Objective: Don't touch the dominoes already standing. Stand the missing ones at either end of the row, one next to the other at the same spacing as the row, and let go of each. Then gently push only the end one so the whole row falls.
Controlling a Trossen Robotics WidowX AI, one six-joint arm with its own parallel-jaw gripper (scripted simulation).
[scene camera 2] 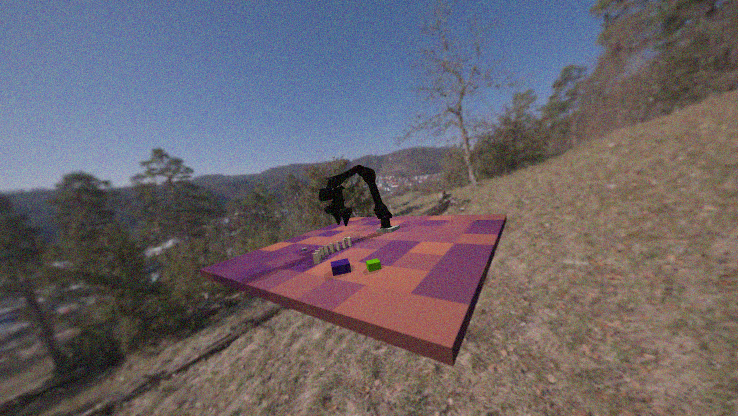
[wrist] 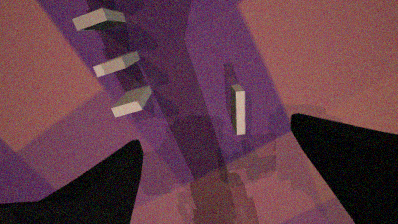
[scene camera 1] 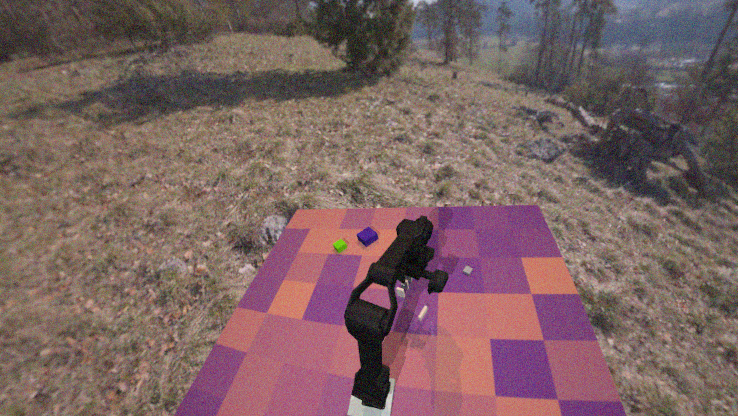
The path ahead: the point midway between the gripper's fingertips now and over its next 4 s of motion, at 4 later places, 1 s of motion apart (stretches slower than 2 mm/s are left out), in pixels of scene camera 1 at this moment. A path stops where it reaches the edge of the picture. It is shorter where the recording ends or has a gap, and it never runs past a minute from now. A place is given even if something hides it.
My gripper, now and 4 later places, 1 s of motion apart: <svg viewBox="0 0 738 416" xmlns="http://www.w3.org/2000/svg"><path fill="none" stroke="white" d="M416 287L425 310L430 301L477 325L499 323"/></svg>
